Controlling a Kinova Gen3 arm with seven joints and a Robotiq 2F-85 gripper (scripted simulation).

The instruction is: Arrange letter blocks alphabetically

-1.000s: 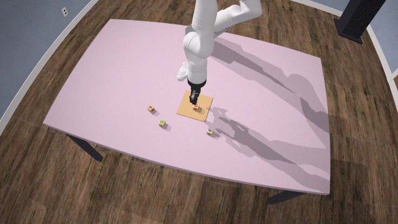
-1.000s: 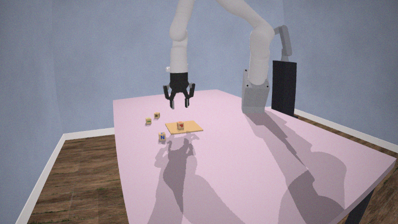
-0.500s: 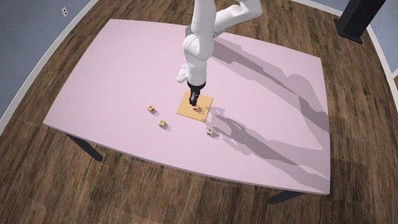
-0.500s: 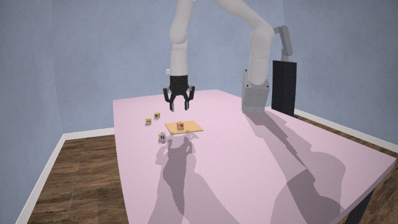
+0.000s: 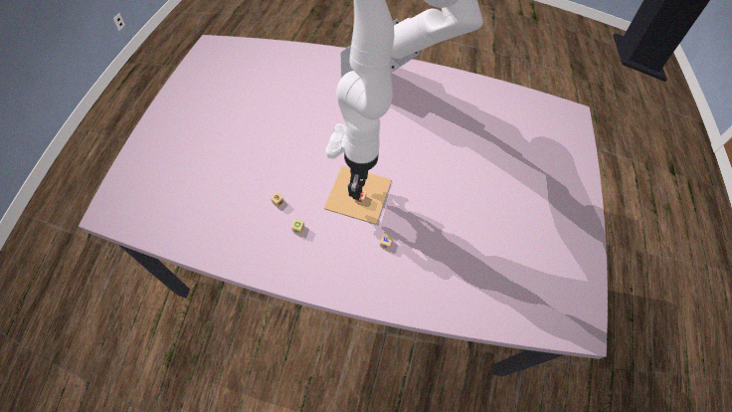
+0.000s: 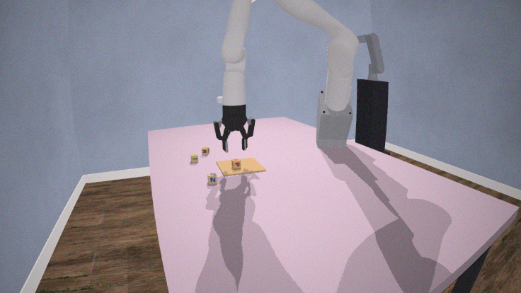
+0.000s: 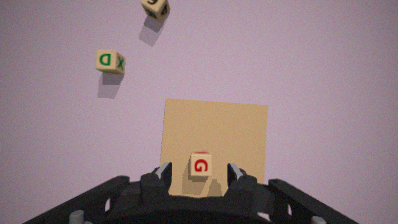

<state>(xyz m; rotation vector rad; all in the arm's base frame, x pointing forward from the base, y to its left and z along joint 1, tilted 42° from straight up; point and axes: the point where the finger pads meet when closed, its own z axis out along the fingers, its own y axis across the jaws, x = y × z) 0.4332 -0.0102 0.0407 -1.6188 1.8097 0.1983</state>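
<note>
My hand is 7 cm above the tan mat, 2 cm past it and 1 cm to the left of it. The rest, counted from my hand: blue N block: 10 cm to the left, 10 cm ahead, 6 cm below; then green D block: 12 cm to the right, 12 cm ahead, 6 cm below.
</note>
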